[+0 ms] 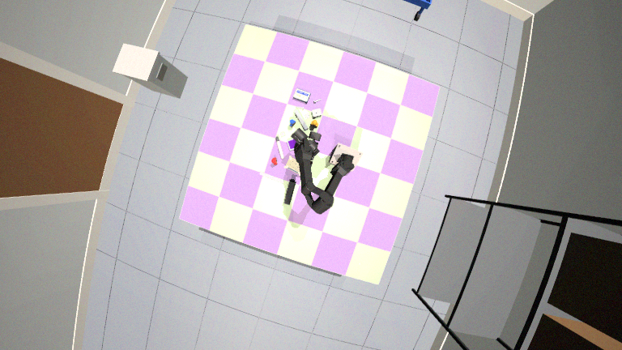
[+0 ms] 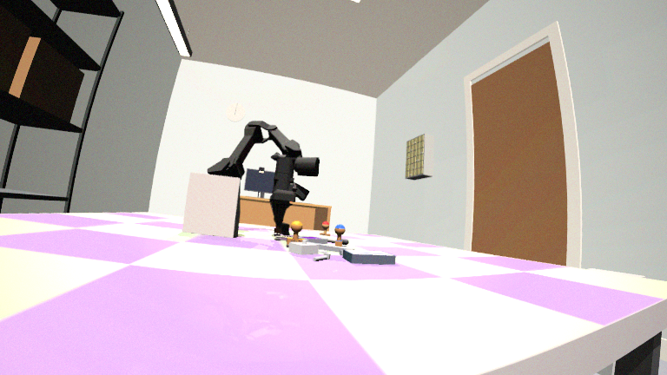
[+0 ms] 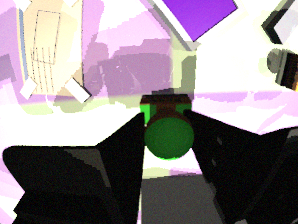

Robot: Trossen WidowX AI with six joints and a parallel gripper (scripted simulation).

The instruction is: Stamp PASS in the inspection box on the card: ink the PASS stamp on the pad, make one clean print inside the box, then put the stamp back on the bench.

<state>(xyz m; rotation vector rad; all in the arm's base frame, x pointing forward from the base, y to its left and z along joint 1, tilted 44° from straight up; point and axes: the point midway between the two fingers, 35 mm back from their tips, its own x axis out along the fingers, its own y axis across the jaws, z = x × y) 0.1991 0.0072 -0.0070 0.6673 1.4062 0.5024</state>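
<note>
My gripper tip is now 100 mm short of the purple ink pad, 30 mm to the left of it and 40 mm above it. From my gripper tip the other things lie so: orange-knobbed stamp (20 mm ahead, 160 mm to the right, 20 mm below); white card (70 mm ahead, 100 mm to the left, 40 mm below); green-knobbed stamp (10 mm below).
</note>
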